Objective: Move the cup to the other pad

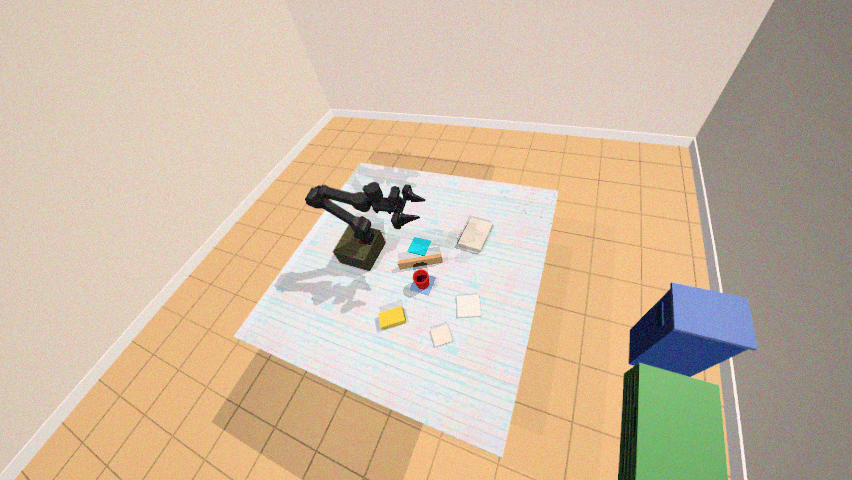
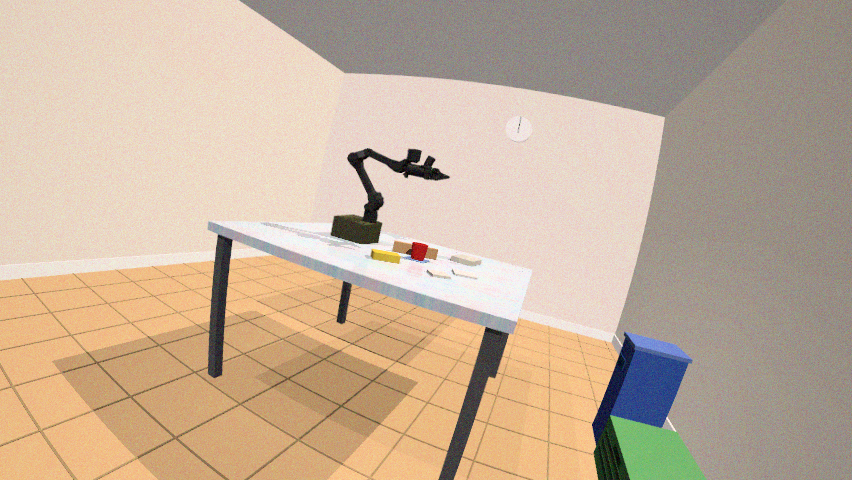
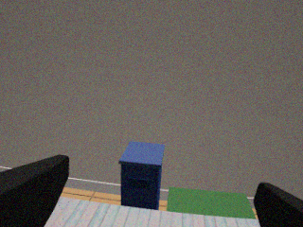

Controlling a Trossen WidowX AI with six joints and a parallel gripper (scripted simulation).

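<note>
The red cup is 3 cm behind my gripper tip, 12 cm to the right of it and 37 cm below it. From my gripper tip the other things lie so: cyan pad 12 cm behind, 9 cm to the left, 41 cm below; light blue pad 4 cm behind, 12 cm to the right, 41 cm below; brown bar 8 cm behind, 1 cm to the right, 39 cm below.
</note>
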